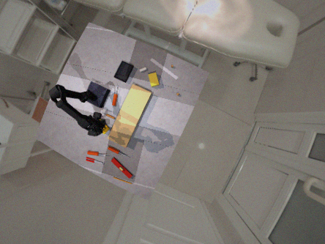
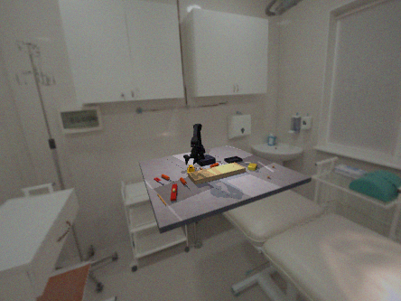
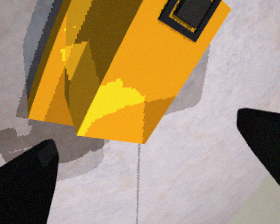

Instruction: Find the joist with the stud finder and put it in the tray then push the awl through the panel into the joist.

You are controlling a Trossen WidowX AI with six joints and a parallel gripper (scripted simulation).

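The yellow stud finder is 4 cm ahead of my gripper tip and 2 cm below it. From my gripper tip the other things lie so: awl: 11 cm to the left, 6 cm below; then black tray: 11 cm behind, 51 cm to the left, 5 cm below; then red level: 39 cm ahead, 19 cm to the right, 5 cm below.
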